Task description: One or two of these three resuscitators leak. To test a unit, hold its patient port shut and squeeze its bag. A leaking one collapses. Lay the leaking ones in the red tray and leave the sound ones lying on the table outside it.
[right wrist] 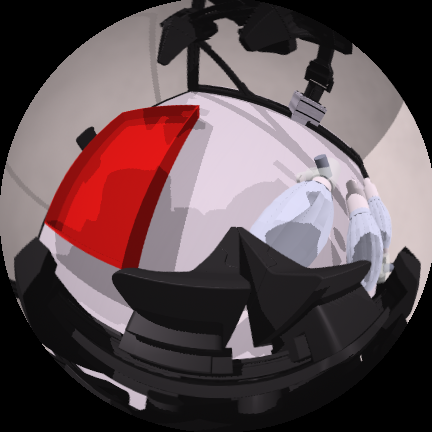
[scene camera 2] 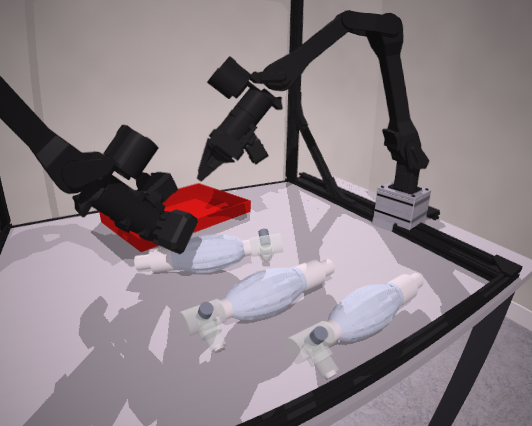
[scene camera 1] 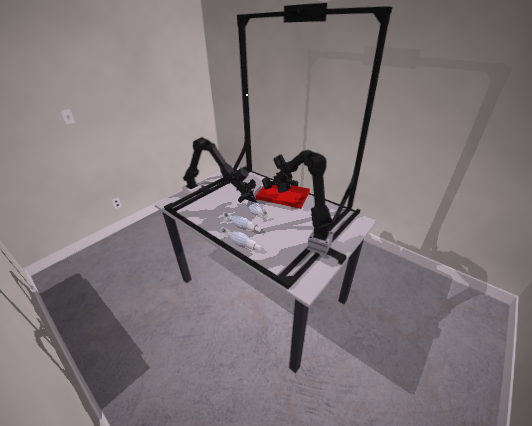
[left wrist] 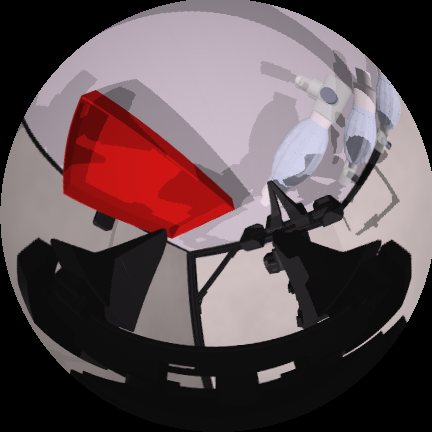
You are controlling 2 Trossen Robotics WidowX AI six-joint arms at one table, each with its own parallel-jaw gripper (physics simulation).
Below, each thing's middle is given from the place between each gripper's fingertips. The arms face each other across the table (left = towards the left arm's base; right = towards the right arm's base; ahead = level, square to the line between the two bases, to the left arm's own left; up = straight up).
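I see the red tray (scene camera 2: 210,206), which is 3 cm below my right hand, 6 cm to the left of my right hand and 22 cm behind my right hand.
My left hand is 12 cm above the red tray, 15 cm past the tray and 1 cm to the left of the tray.
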